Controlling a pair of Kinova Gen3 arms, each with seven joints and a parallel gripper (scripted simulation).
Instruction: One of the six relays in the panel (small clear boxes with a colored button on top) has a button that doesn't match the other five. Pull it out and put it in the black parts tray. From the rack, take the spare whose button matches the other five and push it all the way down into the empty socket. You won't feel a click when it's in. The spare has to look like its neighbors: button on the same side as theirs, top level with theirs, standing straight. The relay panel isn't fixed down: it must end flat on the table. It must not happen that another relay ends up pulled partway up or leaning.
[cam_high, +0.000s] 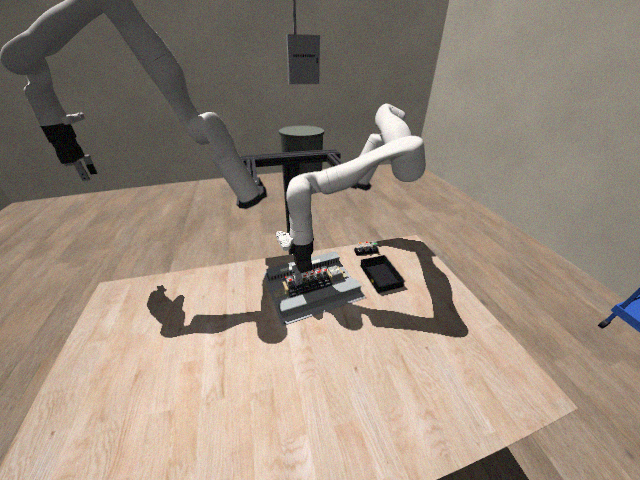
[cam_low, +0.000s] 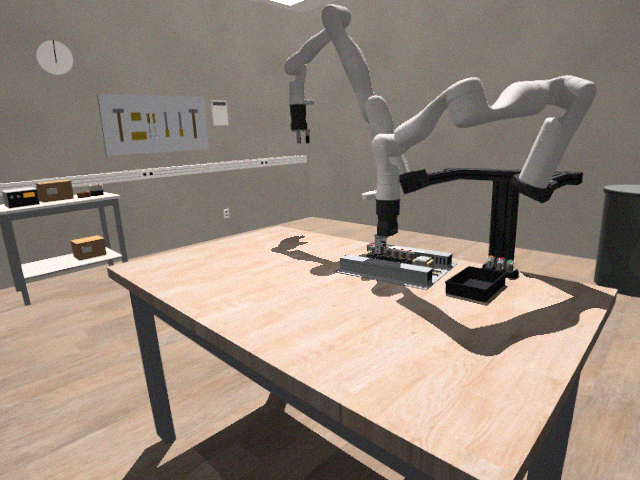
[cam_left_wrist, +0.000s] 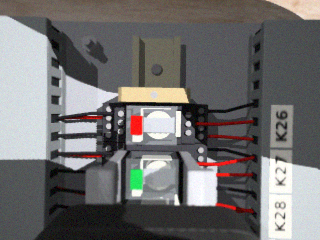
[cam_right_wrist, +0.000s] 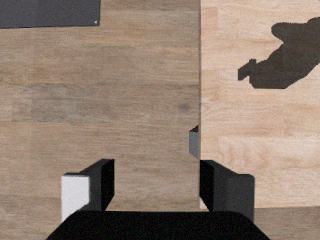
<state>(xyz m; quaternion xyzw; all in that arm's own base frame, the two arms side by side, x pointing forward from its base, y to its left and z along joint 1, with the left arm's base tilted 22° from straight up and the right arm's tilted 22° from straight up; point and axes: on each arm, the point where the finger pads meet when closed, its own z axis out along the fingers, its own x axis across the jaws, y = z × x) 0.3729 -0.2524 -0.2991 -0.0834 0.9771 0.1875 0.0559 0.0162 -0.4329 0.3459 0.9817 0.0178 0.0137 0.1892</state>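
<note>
My left hand is 60 mm to the right of the relay panel and 40 mm above it. Also, from my left hand: black parts tray 340 mm to the left, 50 mm below, 50 mm ahead; then spare rack 360 mm to the left, 110 mm behind, 50 mm below.
</note>
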